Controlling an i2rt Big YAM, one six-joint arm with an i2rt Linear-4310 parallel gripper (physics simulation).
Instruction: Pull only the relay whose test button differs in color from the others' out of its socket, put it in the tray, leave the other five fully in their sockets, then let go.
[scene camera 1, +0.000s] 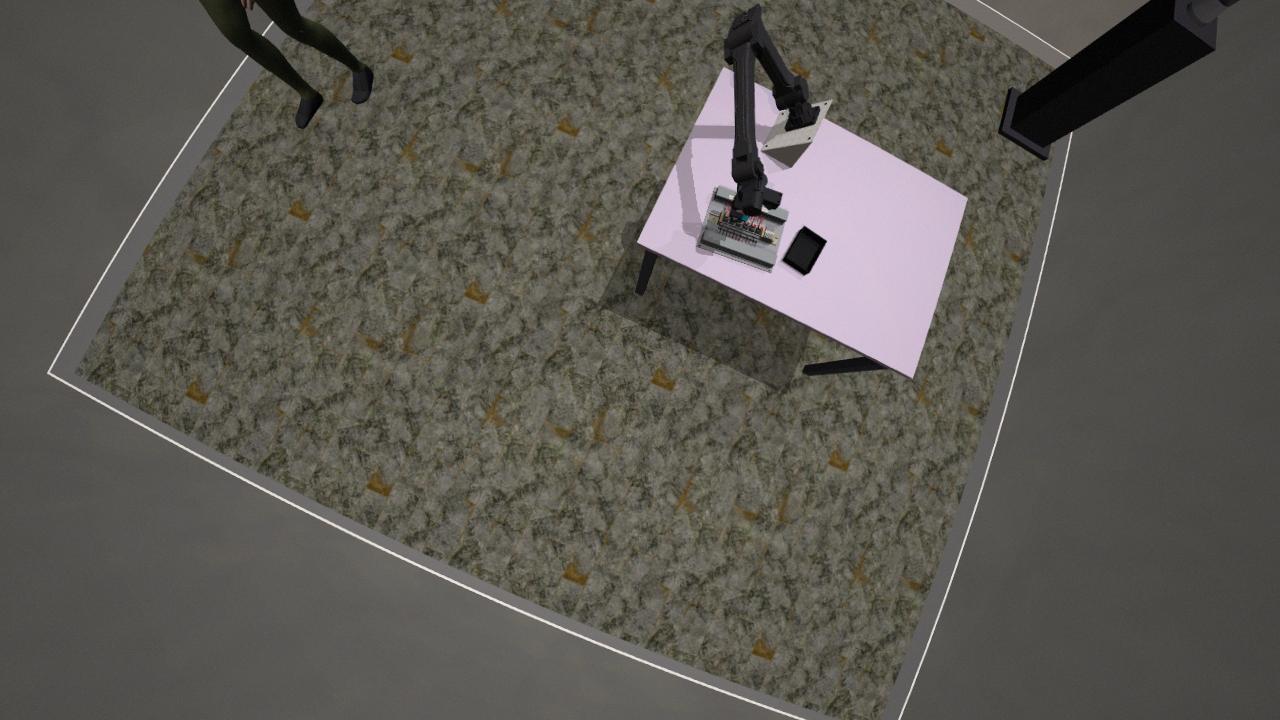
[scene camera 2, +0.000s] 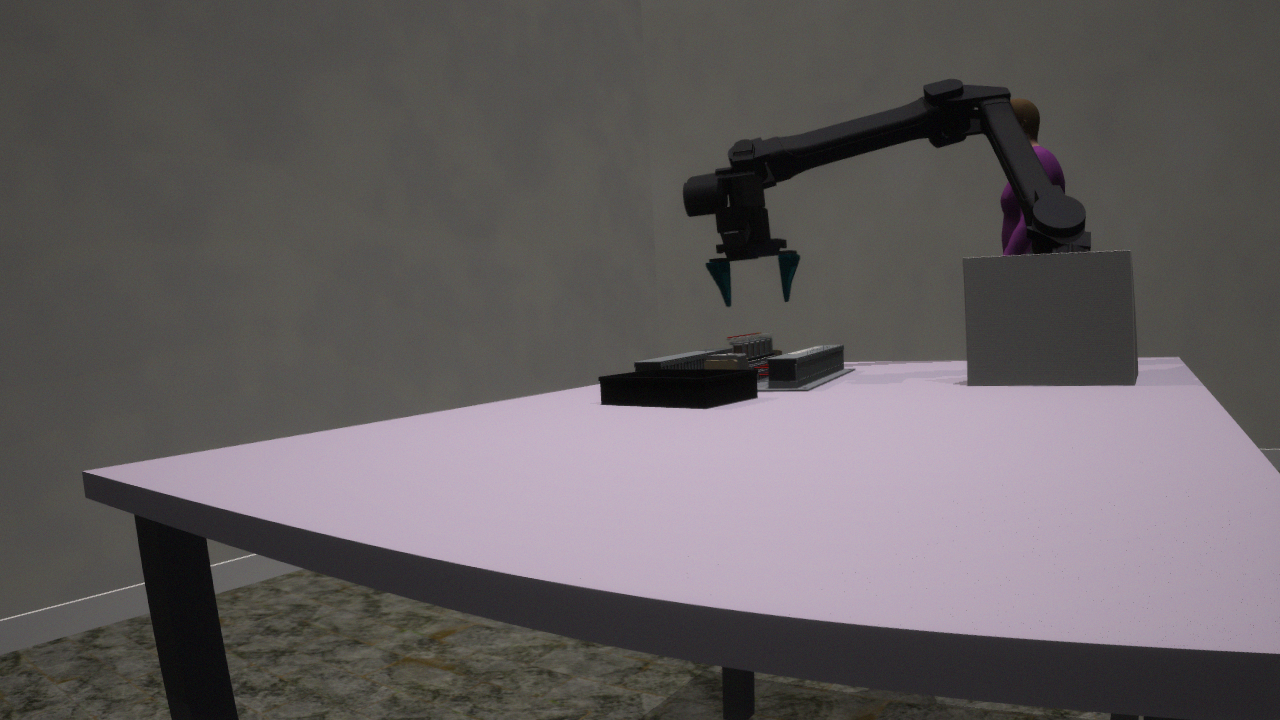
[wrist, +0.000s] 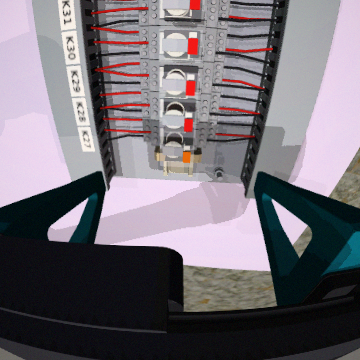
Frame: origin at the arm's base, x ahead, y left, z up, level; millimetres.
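Seen in the pictures: gripper, fingertip midpoint: (scene camera 1: 735, 209) (scene camera 2: 757, 304) (wrist: 179, 179); arm's base, origin of the base link: (scene camera 1: 802, 120) (scene camera 2: 1068, 304).
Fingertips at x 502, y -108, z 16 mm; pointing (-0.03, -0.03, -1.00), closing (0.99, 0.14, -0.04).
Observation:
Offsets run from my fingertips to a thing's top centre. Level surfaces: height alone.
In the wrist view the relay with the orange test button {12 mm right, 3 mm back, 46 mm down} (wrist: 173, 149) sits in the socket at the near end of the row, beside label K27. Several other relays, such as those at K28 {16 mm left, 6 mm back, 46 mm down} (wrist: 175, 118) and K30 {71 mm left, 12 mm back, 46 mm down} (wrist: 175, 44), have red buttons and sit in the same row. The row runs past the top edge of the view, so a sixth relay does not show. My gripper (scene camera 1: 744, 216) (scene camera 2: 758, 302) (wrist: 179, 179) is open and empty, pointing down well above the relay panel. The black tray {334 mm left, 38 mm back, 80 mm down} (scene camera 1: 804, 250) (scene camera 2: 677, 391) stands on the table beside the panel and looks empty.
Grey wire ducts {62 mm left, 109 mm back, 72 mm down} (wrist: 55, 65) {84 mm left, 85 mm ahead, 72 mm down} (wrist: 305, 65) (scene camera 2: 807, 366) rise along both sides of the relay row, with red and black wires between. A tan end piece (wrist: 178, 167) adjoins K27. A grey block (scene camera 2: 1049, 317) stands under the arm's base on the pink table {115 mm down} (scene camera 1: 895, 268) (scene camera 2: 850, 501).

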